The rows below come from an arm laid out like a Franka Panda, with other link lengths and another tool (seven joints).
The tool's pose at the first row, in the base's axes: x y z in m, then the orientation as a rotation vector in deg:
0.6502 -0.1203 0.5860 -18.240 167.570 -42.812
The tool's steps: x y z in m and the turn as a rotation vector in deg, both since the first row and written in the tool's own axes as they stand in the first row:
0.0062 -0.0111 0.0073 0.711 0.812 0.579
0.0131 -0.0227 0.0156 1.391 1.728 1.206
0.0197 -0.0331 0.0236 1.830 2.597 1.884
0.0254 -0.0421 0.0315 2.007 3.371 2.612
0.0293 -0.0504 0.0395 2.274 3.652 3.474
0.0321 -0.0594 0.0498 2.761 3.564 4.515
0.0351 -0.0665 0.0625 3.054 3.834 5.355
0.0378 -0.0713 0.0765 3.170 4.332 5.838
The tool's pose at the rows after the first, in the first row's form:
0.6472 -0.1346 0.5847 -17.083 167.955 -44.064
0.6438 -0.1499 0.5827 -15.817 168.432 -45.307
0.6405 -0.1641 0.5804 -14.500 168.964 -46.179
0.6377 -0.1767 0.5776 -13.152 169.522 -46.629
0.6366 -0.1884 0.5744 -11.745 169.559 -46.993
0.6371 -0.2015 0.5696 -10.169 169.115 -47.498
0.6373 -0.2142 0.5618 -8.796 169.107 -47.891
0.6377 -0.2254 0.5518 -7.894 169.435 -48.177

